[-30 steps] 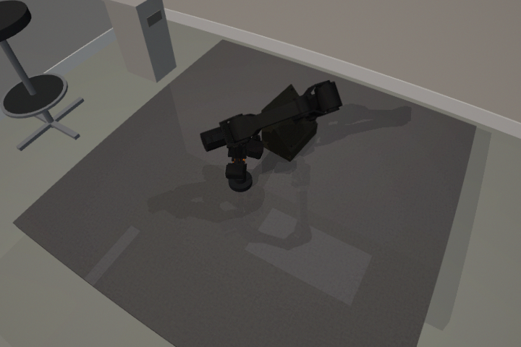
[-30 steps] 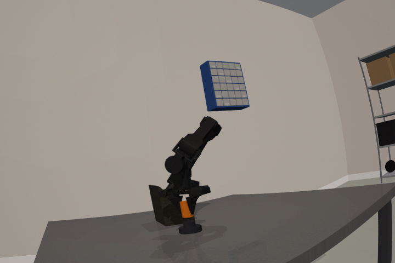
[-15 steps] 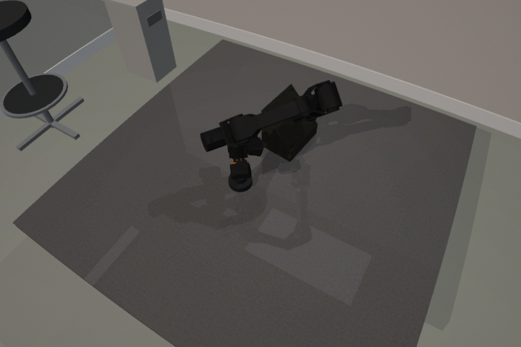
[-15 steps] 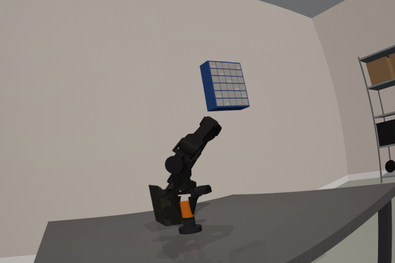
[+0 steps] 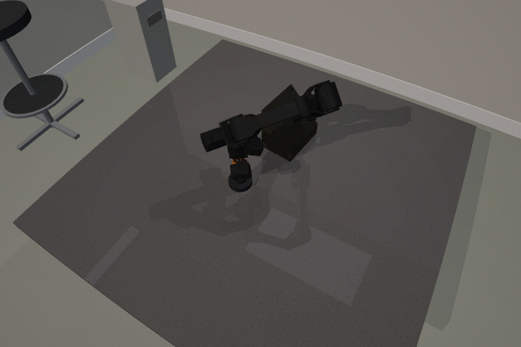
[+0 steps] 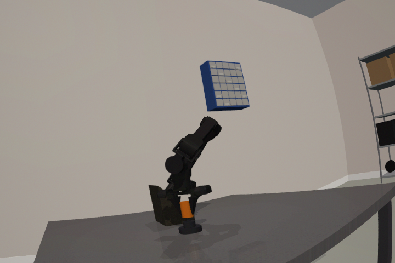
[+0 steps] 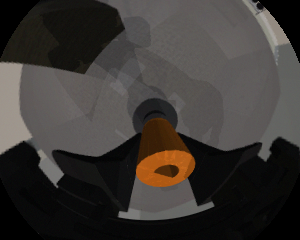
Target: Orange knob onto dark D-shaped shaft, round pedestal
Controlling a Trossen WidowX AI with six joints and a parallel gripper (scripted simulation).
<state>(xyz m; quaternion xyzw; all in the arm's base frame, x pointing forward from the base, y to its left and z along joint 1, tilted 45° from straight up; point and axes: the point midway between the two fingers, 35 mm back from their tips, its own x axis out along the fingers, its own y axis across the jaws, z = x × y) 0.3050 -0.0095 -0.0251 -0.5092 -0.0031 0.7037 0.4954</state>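
Now: the orange knob 20 mm above my gripper tip. Also, from my gripper tip: pedestal: 40 mm below.
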